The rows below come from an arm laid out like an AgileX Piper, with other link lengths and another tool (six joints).
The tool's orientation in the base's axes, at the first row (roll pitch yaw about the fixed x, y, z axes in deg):
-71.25, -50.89, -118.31
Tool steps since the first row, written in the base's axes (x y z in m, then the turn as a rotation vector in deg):
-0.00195, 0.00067, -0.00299, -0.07, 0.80, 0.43
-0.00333, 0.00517, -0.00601, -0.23, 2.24, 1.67
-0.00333, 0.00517, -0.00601, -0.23, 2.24, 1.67
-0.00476, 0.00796, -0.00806, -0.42, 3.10, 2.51
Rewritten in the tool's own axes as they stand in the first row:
-0.00211, 0.00138, -0.00262, -0.09, -0.89, -0.16
-0.00654, -0.00032, -0.00558, 0.12, -2.77, -0.39
-0.00654, -0.00032, -0.00558, 0.12, -2.77, -0.39
-0.00925, -0.00124, -0.00799, 0.35, -3.95, -0.60

